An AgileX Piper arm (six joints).
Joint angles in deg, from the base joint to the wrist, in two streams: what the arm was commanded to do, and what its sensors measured. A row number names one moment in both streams.
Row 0, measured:
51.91 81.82 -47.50 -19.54 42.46 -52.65
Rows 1 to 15, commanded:
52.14 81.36 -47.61 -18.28 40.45 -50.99
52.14 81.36 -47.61 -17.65 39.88 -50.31
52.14 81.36 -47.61 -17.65 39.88 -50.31
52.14 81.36 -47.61 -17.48 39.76 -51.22
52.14 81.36 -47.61 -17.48 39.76 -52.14
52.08 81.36 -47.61 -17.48 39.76 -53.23
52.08 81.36 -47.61 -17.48 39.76 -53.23
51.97 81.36 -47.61 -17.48 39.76 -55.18
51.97 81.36 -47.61 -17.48 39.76 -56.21
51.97 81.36 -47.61 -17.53 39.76 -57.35
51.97 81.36 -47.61 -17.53 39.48 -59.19
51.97 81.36 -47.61 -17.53 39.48 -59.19
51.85 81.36 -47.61 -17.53 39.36 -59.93
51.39 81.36 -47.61 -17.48 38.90 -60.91
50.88 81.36 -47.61 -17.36 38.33 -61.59
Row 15, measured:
51.45 81.82 -47.50 -16.79 40.51 -59.59
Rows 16 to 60, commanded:
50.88 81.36 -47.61 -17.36 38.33 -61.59
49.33 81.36 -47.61 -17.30 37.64 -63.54
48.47 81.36 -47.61 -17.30 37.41 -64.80
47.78 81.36 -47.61 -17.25 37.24 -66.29
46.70 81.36 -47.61 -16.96 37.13 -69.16
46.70 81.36 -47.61 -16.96 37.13 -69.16
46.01 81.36 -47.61 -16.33 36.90 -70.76
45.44 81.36 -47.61 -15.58 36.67 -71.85
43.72 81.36 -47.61 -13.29 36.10 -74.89
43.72 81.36 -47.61 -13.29 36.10 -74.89
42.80 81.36 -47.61 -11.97 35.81 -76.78
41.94 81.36 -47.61 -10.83 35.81 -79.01
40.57 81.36 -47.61 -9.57 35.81 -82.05
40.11 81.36 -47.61 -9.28 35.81 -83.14
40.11 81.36 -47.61 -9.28 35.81 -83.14
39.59 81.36 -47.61 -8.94 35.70 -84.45
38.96 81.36 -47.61 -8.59 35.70 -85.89
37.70 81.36 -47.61 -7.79 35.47 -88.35
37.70 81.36 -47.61 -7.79 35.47 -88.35
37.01 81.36 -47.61 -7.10 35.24 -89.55
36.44 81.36 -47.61 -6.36 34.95 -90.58
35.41 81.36 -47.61 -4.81 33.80 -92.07
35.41 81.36 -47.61 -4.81 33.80 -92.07
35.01 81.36 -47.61 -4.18 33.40 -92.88
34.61 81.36 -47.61 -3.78 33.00 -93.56
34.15 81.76 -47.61 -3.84 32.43 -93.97
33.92 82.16 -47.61 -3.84 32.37 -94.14
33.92 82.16 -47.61 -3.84 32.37 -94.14
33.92 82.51 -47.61 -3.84 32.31 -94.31
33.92 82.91 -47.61 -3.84 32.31 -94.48
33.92 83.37 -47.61 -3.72 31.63 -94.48
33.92 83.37 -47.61 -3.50 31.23 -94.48
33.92 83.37 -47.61 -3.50 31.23 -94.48
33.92 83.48 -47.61 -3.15 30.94 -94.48
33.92 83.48 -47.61 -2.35 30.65 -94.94
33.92 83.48 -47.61 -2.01 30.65 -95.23
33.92 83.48 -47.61 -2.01 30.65 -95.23
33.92 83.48 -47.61 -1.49 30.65 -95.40
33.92 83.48 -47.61 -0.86 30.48 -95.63
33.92 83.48 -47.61 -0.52 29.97 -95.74
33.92 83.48 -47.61 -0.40 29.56 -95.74
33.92 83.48 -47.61 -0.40 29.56 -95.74
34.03 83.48 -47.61 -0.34 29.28 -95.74
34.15 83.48 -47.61 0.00 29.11 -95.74
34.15 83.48 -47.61 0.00 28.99 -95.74
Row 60, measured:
34.21 83.71 -47.50 -1.03 30.83 -95.11
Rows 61 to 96, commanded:
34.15 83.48 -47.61 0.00 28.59 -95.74
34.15 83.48 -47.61 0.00 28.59 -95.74
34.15 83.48 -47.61 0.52 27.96 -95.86
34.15 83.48 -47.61 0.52 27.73 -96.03
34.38 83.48 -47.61 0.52 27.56 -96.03
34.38 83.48 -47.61 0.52 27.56 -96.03
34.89 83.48 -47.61 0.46 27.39 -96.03
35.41 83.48 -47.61 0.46 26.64 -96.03
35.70 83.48 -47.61 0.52 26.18 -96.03
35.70 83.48 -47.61 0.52 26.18 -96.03
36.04 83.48 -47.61 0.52 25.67 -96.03
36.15 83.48 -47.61 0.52 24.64 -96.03
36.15 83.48 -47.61 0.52 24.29 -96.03
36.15 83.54 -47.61 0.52 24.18 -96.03
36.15 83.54 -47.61 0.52 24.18 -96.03
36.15 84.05 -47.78 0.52 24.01 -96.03
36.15 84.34 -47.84 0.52 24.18 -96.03
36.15 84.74 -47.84 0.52 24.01 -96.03
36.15 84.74 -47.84 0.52 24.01 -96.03
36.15 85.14 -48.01 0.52 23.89 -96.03
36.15 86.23 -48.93 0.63 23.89 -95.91
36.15 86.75 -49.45 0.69 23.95 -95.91
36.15 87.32 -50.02 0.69 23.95 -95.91
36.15 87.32 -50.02 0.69 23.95 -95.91
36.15 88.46 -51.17 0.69 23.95 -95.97
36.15 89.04 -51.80 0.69 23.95 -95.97
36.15 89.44 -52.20 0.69 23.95 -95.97
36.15 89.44 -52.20 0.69 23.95 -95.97
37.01 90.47 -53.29 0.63 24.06 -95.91
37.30 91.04 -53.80 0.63 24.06 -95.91
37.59 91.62 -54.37 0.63 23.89 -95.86
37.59 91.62 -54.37 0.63 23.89 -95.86
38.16 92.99 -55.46 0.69 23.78 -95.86
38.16 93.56 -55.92 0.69 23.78 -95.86
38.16 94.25 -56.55 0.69 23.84 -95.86
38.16 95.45 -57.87 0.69 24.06 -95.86
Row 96, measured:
37.93 94.31 -55.81 0.34 25.32 -95.51
